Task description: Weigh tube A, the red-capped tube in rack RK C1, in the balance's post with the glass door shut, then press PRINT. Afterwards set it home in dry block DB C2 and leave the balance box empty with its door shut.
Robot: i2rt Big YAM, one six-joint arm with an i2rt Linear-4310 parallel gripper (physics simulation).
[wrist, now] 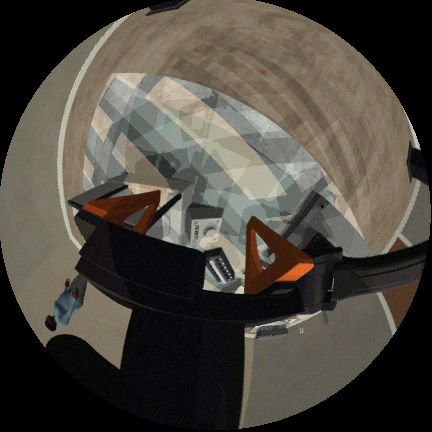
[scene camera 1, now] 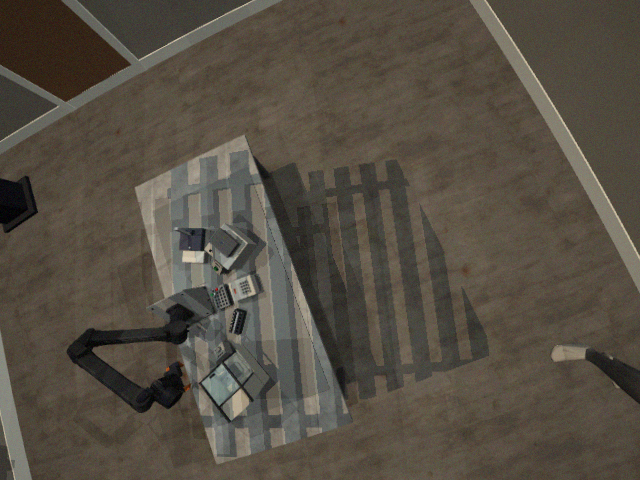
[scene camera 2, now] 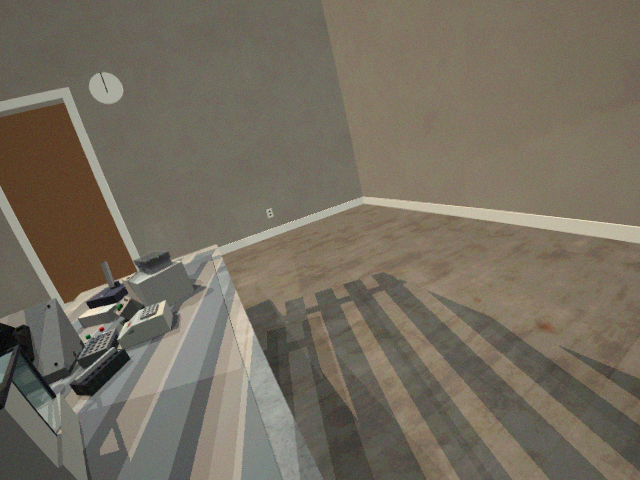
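Where they show: gripper, fingertip midpoint: (wrist: 205, 207) (scene camera 1: 186, 374); arm's base at its link origin: (wrist: 322, 258) (scene camera 1: 180, 311).
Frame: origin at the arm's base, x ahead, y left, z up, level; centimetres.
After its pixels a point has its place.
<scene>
The balance (scene camera 1: 219, 384) {x 12.6, y -42.0, z 10.2 cm} (scene camera 2: 33, 384) {x 20.1, y -38.3, z 3.8 cm} (wrist: 178, 210) {x 6.8, y -36.5, z -3.1 cm} has glass panes in dark frames; I cannot tell how its door stands. A rack with a grid of holes (scene camera 1: 222, 297) {x 21.0, y -3.0, z -8.7 cm} (scene camera 2: 98, 346) {x 20.8, y -4.7, z -7.9 cm} holds a small red cap (scene camera 2: 101, 329) {x 21.8, y 1.7, z -5.4 cm} and a green one (scene camera 2: 88, 336) {x 18.0, y 0.4, z -5.4 cm} at one end. A pale box with a dark grid of holes on top (scene camera 1: 244, 287) {x 38.2, y -4.4, z -3.5 cm} (scene camera 2: 147, 322) {x 37.3, y -9.7, z -5.2 cm} looks like the dry block. My gripper (scene camera 1: 184, 376) {x -2.7, y -31.3, z 8.9 cm} (wrist: 205, 207) {x -2.7, y -31.3, z 8.9 cm} is open and empty, beside the balance on the table's near side. It does not show in scene camera 2. Rack and block labels are too small to read.
A black slotted rack (scene camera 1: 237, 321) {x 24.4, y -19.2, z -7.1 cm} (scene camera 2: 100, 372) {x 24.6, y -22.9, z -7.4 cm} (wrist: 220, 266) {x 22.4, y -19.3, z -7.8 cm} and a small grey box with a knob (scene camera 1: 220, 351) {x 10.0, y -28.8, z -3.4 cm} (wrist: 206, 229) {x 8.5, y -29.2, z -3.6 cm} stand near the balance. A grey slanted panel (scene camera 1: 199, 302) {x 12.1, y -0.4, z -0.7 cm} (scene camera 2: 51, 335) {x 9.9, y -0.5, z 0.0 cm} rises by my arm's base. A navy device (scene camera 1: 192, 239) {x 21.7, y 34.6, z -2.6 cm} and grey box (scene camera 1: 227, 248) {x 44.2, y 16.1, z 8.4 cm} stand farther along.
</scene>
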